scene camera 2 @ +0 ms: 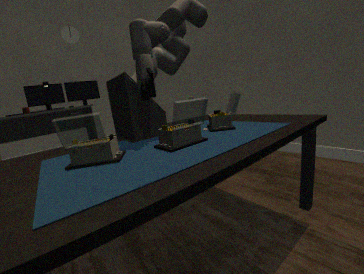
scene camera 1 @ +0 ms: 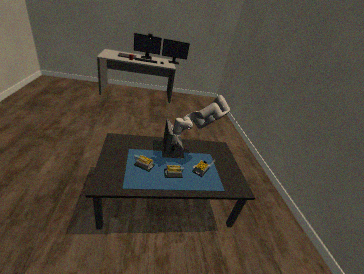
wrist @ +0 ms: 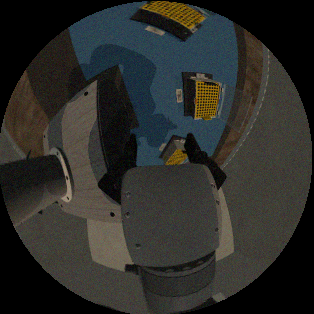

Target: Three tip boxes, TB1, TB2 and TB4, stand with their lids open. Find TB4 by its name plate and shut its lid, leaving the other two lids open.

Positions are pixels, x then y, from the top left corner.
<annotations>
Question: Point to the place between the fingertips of the gripper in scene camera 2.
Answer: At 148, 99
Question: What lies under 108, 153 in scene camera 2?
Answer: A tip box.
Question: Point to a tip box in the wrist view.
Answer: At 189, 79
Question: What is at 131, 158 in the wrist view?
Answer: The gripper.
</annotations>
